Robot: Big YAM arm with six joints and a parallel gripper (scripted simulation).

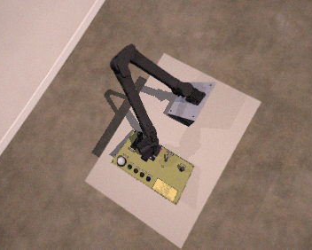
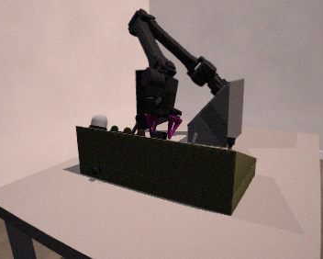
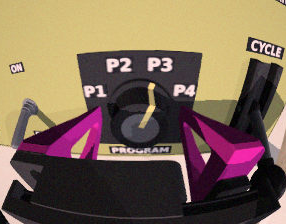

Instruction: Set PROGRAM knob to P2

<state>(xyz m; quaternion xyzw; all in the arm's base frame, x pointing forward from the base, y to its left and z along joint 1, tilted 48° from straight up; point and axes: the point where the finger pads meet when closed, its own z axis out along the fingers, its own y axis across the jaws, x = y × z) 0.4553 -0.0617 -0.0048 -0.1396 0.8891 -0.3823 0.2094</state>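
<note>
My gripper is now 10 mm short of the black program knob. Also, from my hand: toggle (120 mm to the left, 20 mm behind); olive console (60 mm to the left, 30 mm ahead, 20 mm below); black lever (120 mm to the right, 10 mm behind, 10 mm above).
</note>
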